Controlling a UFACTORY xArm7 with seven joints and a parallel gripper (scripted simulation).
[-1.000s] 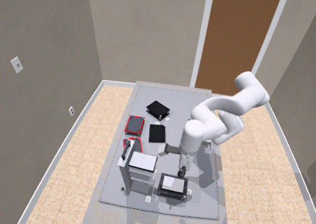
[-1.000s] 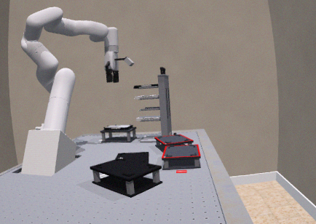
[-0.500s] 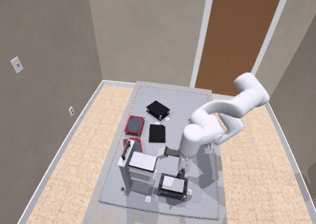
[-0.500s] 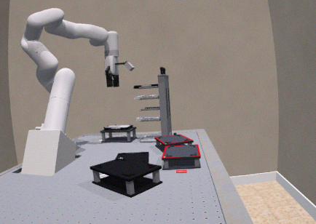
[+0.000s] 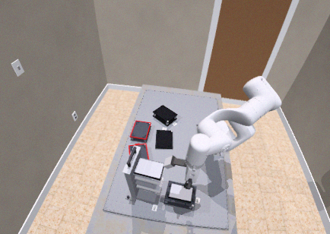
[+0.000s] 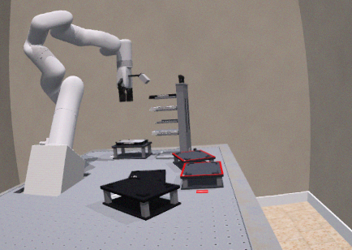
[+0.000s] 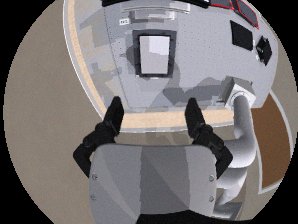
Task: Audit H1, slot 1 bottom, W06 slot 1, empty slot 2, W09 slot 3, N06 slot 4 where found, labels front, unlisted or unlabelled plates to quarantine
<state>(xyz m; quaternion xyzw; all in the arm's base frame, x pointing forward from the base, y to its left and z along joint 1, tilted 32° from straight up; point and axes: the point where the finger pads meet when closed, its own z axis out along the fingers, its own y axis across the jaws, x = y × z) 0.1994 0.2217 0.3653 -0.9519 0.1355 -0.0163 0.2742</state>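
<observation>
The grey plate lies 10 mm ahead of my hand and 200 mm below it. Also, from my hand: plate hotel H1: 260 mm ahead, 70 mm to the right, 110 mm below; then pale plate: 180 mm ahead, 50 mm to the right, 50 mm below.
</observation>
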